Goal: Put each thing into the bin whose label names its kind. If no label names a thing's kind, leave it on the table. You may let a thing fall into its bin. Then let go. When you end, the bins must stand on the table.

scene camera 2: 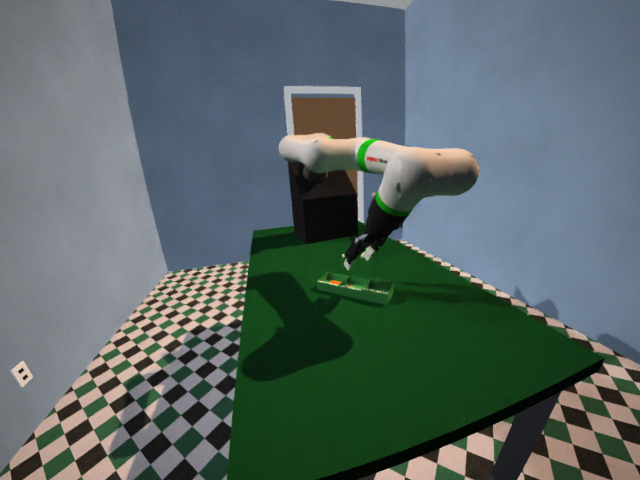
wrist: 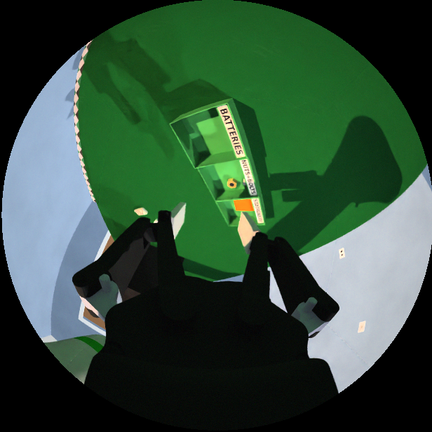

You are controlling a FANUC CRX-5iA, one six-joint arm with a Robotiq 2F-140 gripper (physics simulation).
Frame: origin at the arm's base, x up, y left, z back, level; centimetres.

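Seen in the pictures: gripper, fingertip midpoint: (scene camera 2: 356, 262); arm's base, origin of the base link: (scene camera 2: 314, 173).
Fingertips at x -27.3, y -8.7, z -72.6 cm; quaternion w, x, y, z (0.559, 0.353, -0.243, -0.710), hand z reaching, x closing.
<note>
Pixels of each thing's top centre, then the offset from my fingertips to it. Level surfaces: height alone.
- green three-part bin block, middle of its top: (scene camera 2: 354, 281) dx -6.6, dy -1.0, dz -0.4 cm
- orange block, middle of its top: (scene camera 2: 333, 284) dx -8.8, dy -6.9, dz +4.4 cm
- green table, its level: dx -10.5 cm
A green three-part bin block (scene camera 2: 361, 295) stands on the table. In the wrist view, its bins are BATTERIES (wrist: 215, 136), with no thing visible inside, NUTS+BOLTS (wrist: 216, 175), holding a yellowish nut (wrist: 228, 181), and one with a small label that seems to read STATIONERY, holding an orange block (wrist: 243, 205) (scene camera 2: 335, 282). A pale domino (wrist: 140, 211) lies on the table left of the fingers. A second pale piece is mostly hidden behind the left finger. My gripper (scene camera 2: 357, 259) (wrist: 212, 216) is partly open and empty, above the table on the robot-base side of the bins.
The black robot base block (scene camera 2: 330, 219) stands at the far end of the green table (scene camera 2: 413, 361). The table's long edges drop to a checkered floor (scene camera 2: 180, 335). The arm reaches over the table and casts a large shadow beside the bins.
</note>
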